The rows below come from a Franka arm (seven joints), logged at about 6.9 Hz.
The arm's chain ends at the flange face. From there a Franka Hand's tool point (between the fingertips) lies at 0.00 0.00 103.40 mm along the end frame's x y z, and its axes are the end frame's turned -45 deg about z.
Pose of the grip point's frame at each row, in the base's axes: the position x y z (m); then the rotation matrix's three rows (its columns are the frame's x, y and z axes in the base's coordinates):
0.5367, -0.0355, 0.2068; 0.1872, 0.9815, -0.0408; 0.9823, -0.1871, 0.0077; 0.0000, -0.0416, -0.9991
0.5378, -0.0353, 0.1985; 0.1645, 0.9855, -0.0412; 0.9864, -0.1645, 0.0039; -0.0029, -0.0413, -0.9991
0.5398, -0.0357, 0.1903; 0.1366, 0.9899, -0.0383; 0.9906, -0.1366, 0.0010; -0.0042, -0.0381, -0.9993
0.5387, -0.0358, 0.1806; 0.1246, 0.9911, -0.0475; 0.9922, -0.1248, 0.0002; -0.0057, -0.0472, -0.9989
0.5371, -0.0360, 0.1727; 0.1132, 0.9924, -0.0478; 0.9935, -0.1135, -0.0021; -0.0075, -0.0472, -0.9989
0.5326, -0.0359, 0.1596; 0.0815, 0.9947, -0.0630; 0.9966, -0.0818, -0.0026; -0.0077, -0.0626, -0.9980
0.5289, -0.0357, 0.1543; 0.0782, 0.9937, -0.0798; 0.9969, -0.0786, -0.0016; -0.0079, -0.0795, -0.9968
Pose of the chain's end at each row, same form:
0.5409, -0.0363, 0.3101; 0.8264, 0.5617, -0.0408; 0.5623, -0.8269, 0.0077; -0.0294, -0.0294, -0.9991
0.5421, -0.0357, 0.3018; 0.8132, 0.5805, -0.0412; 0.5812, -0.8138, 0.0039; -0.0313, -0.0272, -0.9991
0.5438, -0.0358, 0.2936; 0.7966, 0.6034, -0.0383; 0.6039, -0.7971, 0.0010; -0.0299, -0.0240, -0.9993
0.5436, -0.0358, 0.2839; 0.7889, 0.6127, -0.0475; 0.6133, -0.7898, 0.0002; -0.0374, -0.0293, -0.9989
0.5420, -0.0358, 0.2760; 0.7818, 0.6217, -0.0478; 0.6223, -0.7828, -0.0021; -0.0387, -0.0281, -0.9989
0.5391, -0.0356, 0.2628; 0.7610, 0.6457, -0.0630; 0.6469, -0.7625, -0.0026; -0.0497, -0.0388, -0.9980
0.5372, -0.0355, 0.2574; 0.7579, 0.6474, -0.0798; 0.6493, -0.7605, -0.0016; -0.0618, -0.0506, -0.9968

